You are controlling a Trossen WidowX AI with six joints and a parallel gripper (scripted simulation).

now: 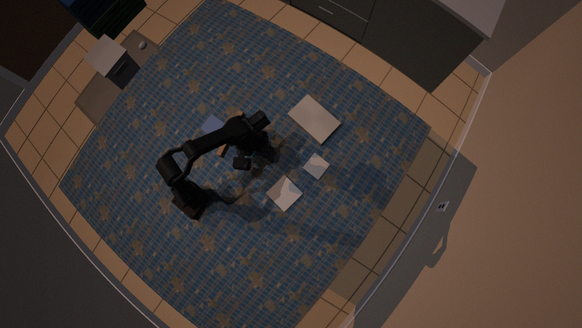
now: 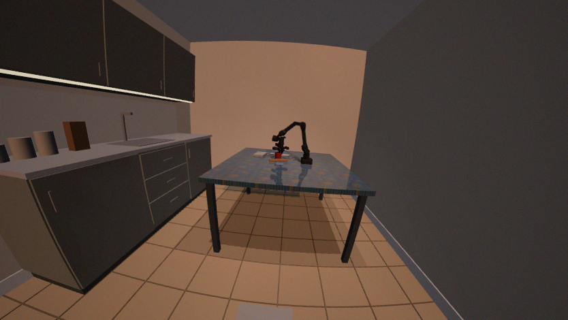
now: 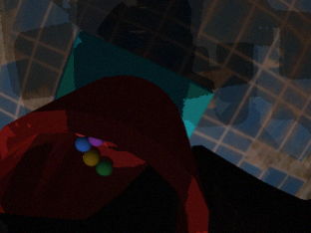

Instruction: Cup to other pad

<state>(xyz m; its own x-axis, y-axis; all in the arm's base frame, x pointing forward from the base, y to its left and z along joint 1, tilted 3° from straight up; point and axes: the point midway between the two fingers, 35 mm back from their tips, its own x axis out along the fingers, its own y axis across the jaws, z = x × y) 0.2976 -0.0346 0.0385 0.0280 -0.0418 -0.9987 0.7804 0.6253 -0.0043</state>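
Now: the red cup 2 cm to the left of my gripper tip and 2 cm ahead of it. From my gripper tip the other things lie so: pale blue pad: 19 cm to the left, 5 cm below, 4 cm behind; teal pad: 5 cm below, 3 cm ahead, 2 cm to the left; wooden bar: 11 cm to the left, 4 cm below, 1 cm behind.
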